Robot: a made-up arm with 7 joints. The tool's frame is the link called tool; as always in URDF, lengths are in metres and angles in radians. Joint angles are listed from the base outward. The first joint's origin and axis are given. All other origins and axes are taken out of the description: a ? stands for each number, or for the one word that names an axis. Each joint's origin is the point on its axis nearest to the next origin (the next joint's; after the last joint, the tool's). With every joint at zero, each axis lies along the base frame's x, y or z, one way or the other. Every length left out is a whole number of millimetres.
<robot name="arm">
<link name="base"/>
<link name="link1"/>
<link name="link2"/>
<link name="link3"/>
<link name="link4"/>
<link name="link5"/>
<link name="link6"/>
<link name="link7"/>
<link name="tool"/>
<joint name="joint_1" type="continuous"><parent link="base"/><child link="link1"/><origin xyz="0 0 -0.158" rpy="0 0 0"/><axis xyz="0 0 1"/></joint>
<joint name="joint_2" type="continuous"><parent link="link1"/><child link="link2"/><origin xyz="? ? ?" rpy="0 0 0"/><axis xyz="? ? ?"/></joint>
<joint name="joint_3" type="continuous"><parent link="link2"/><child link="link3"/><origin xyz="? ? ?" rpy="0 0 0"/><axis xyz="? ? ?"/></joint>
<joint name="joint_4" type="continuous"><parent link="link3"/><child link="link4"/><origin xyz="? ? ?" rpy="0 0 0"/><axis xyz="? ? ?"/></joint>
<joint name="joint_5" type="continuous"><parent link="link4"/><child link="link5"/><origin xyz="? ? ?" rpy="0 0 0"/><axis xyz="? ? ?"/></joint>
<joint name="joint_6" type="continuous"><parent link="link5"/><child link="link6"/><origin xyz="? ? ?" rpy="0 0 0"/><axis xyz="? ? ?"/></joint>
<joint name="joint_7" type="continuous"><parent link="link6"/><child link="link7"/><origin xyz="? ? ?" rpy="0 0 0"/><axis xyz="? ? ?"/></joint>
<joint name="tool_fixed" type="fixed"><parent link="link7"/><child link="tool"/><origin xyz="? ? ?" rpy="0 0 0"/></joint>
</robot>
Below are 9 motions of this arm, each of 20 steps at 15 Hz.
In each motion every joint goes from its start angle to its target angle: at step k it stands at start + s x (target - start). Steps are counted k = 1, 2, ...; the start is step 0. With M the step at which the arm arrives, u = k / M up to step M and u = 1 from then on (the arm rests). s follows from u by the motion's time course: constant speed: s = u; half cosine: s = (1 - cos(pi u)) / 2; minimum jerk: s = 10 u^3 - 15 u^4 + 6 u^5.
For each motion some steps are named. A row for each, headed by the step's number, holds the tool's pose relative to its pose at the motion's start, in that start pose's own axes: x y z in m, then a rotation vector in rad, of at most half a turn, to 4 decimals.
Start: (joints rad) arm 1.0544 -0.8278 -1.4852 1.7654 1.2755 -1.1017 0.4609
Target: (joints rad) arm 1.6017 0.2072 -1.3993 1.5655 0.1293 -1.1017 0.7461
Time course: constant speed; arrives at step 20
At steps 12, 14, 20:
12: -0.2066 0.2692 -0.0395 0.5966 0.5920 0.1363
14: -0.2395 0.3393 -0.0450 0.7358 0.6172 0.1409
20: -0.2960 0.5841 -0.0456 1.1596 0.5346 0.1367

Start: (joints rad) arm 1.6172 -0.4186 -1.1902 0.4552 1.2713 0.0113 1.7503
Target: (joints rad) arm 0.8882 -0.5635 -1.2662 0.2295 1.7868 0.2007 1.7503
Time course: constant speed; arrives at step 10
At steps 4, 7, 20:
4: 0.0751 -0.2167 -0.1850 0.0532 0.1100 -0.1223
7: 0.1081 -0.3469 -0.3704 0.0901 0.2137 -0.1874
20: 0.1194 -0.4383 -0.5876 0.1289 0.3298 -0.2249

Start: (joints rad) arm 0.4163 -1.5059 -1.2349 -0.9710 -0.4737 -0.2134 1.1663
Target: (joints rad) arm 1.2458 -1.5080 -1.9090 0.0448 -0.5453 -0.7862 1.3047
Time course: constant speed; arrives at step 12
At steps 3, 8, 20:
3: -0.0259 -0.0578 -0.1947 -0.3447 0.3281 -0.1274
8: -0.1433 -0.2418 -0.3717 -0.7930 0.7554 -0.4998
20: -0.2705 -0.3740 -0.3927 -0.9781 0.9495 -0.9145

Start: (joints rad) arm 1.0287 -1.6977 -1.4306 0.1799 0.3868 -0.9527 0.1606
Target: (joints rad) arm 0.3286 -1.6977 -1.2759 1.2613 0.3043 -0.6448 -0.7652
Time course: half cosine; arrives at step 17
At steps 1, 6, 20:
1: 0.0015 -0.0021 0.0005 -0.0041 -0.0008 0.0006
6: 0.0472 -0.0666 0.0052 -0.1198 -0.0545 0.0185
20: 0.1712 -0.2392 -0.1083 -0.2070 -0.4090 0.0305

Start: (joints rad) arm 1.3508 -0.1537 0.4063 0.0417 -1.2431 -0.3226 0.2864
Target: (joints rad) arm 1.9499 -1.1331 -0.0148 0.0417 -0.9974 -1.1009 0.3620
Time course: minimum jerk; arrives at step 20
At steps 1, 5, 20:
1: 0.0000 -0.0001 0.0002 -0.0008 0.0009 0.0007
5: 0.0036 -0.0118 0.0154 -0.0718 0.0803 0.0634
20: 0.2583 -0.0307 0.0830 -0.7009 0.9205 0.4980

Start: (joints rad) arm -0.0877 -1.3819 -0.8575 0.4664 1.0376 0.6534 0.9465
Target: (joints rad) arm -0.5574 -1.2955 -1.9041 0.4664 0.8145 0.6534 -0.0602
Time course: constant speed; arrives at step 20
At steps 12, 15, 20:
12: -0.0096 -0.4883 -0.2488 -0.1103 0.4302 -1.3215
15: -0.0507 -0.5821 -0.3100 -0.1710 0.5591 -1.6400
20: -0.1341 -0.7143 -0.4168 -0.3235 0.8046 -2.1447

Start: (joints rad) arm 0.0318 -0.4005 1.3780 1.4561 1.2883 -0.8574 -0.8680
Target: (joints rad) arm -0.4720 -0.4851 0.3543 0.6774 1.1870 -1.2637 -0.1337
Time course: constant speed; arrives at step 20
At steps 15, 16, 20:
15: 0.3511 0.6204 -0.1051 -1.2187 0.7618 0.9350
16: 0.3495 0.6523 -0.1444 -1.2984 0.8296 0.9876
20: 0.3137 0.7383 -0.3196 -1.6157 1.1265 1.1698

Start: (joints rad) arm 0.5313 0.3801 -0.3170 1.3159 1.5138 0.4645 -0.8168
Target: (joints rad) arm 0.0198 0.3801 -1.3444 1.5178 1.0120 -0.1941 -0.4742
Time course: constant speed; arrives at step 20
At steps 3, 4, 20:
3: 0.0917 0.1217 -0.0210 -0.3220 0.0830 -0.0207
4: 0.1237 0.1599 -0.0364 -0.4289 0.1156 -0.0233
20: 0.5766 0.3514 -0.6895 -1.9594 1.0853 0.1024

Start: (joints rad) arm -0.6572 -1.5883 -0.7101 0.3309 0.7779 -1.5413 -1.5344
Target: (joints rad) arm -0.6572 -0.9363 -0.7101 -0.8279 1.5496 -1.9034 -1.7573
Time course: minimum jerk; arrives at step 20
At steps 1, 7, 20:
1: -0.0002 -0.0004 0.0000 -0.0013 0.0008 -0.0017
7: -0.0536 -0.0727 0.0300 -0.3021 0.1432 -0.3417
20: -0.0784 -0.0366 0.2322 -1.6429 0.4158 -1.0407

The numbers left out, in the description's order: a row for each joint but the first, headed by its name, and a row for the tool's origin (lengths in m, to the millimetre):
joint_2: xyz -0.054 0.162 0, axis 0 -1 0
joint_3: xyz 0.206 0 0.423, axis 0 0 1
joint_4: xyz -0.364 0.118 0, axis -1 0 0
joint_5: xyz 0 0.154 -0.117, axis 0 -1 0
joint_6: xyz -0.022 0 0.343, axis 1 0 0
joint_7: xyz 0 0.21 -0.118, axis 0 0 1
tool: xyz 0.077 -0.219 0

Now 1 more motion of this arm.
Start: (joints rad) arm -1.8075 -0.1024 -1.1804 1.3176 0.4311 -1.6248 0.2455
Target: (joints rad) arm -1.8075 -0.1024 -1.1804 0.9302 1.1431 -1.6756 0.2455
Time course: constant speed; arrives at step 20
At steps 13, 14, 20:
13: -0.1594 0.0233 -0.0463 0.2087 0.1418 -0.4480
14: -0.1711 0.0283 -0.0478 0.2233 0.1578 -0.4814
20: -0.2367 0.0653 -0.0480 0.3053 0.2686 -0.6777

